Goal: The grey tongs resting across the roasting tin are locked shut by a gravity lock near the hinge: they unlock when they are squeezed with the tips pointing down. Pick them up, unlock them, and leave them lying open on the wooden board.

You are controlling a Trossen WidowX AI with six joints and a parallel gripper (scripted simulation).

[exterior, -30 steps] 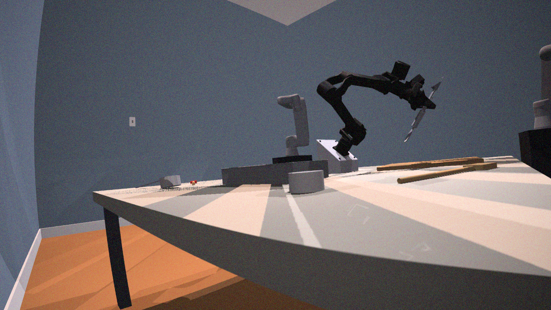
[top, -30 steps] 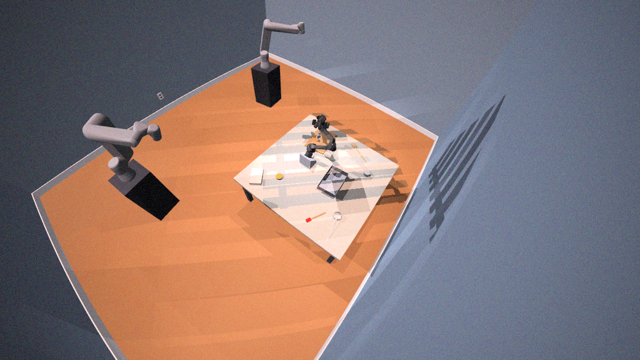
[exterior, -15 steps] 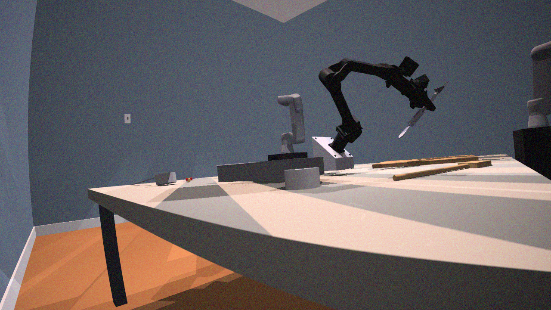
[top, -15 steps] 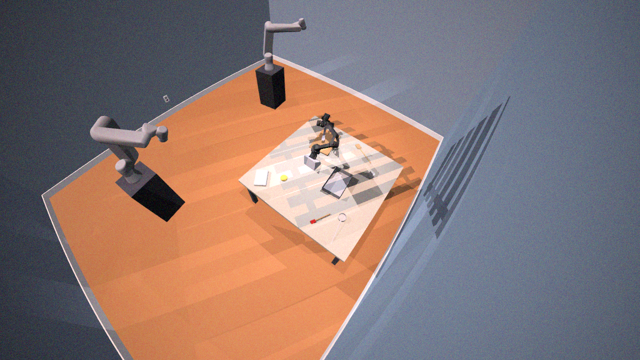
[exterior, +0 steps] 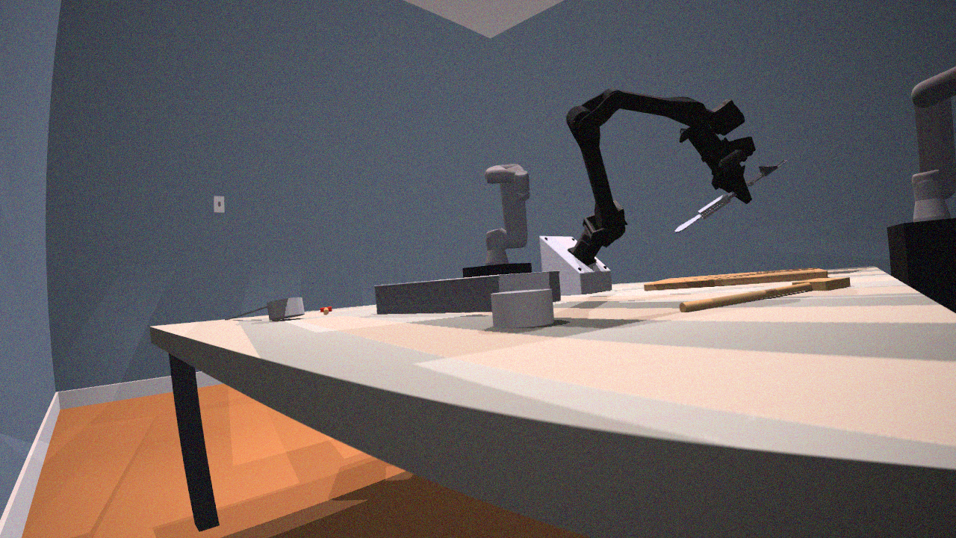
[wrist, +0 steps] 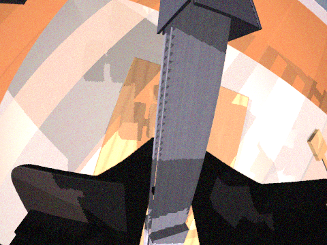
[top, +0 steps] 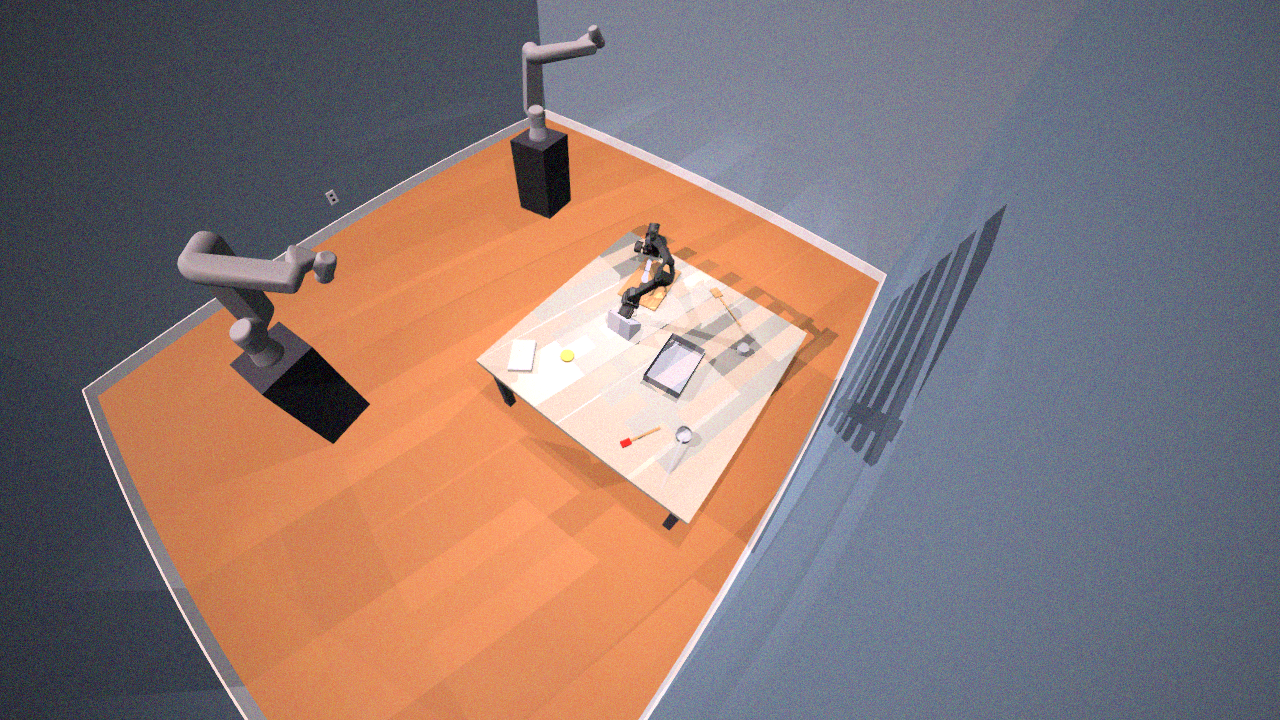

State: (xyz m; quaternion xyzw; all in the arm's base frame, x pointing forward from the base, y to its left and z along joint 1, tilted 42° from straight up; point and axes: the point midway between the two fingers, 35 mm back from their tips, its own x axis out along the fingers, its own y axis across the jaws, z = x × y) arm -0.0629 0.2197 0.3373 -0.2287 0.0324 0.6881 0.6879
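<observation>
Right now the wooden board is 17 cm below my gripper tip, 5 cm to the right of it and 3 cm ahead of it. Round my gripper tip: roasting tin (50 cm to the right, 41 cm ahead, 15 cm below); then yellow disc (72 cm to the right, 17 cm below, 9 cm behind).
</observation>
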